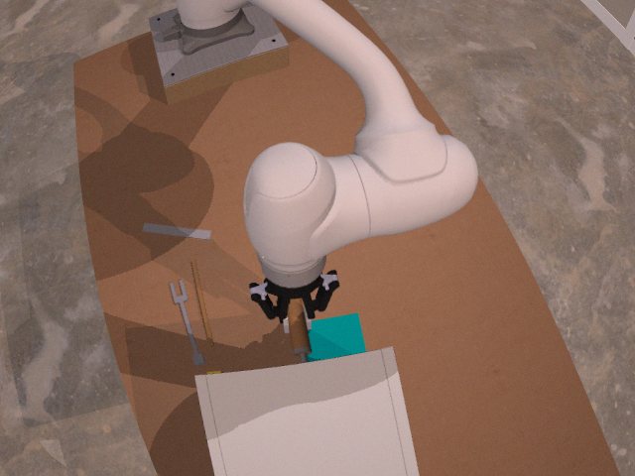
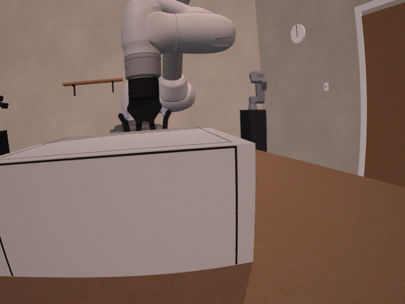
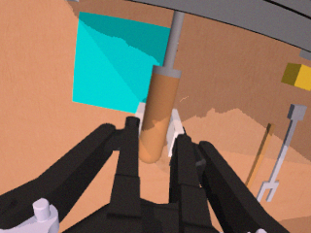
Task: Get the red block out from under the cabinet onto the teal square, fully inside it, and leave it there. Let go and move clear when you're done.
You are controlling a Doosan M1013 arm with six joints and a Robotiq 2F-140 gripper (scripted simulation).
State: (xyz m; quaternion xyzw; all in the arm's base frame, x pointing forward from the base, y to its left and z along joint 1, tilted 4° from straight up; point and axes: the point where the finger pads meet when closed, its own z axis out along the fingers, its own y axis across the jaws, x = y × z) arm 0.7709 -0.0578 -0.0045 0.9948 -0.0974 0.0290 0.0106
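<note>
My hand is 60 mm short of the teal square, 40 mm to the right of it and 40 mm above it. From my hand the other things lie so: small yellow block 170 mm to the right, 60 mm ahead, 20 mm below; then thin wooden stick 140 mm to the right, 100 mm behind, 30 mm below; then long hook tool 120 mm ahead, 20 mm below, 10 mm to the left.
</note>
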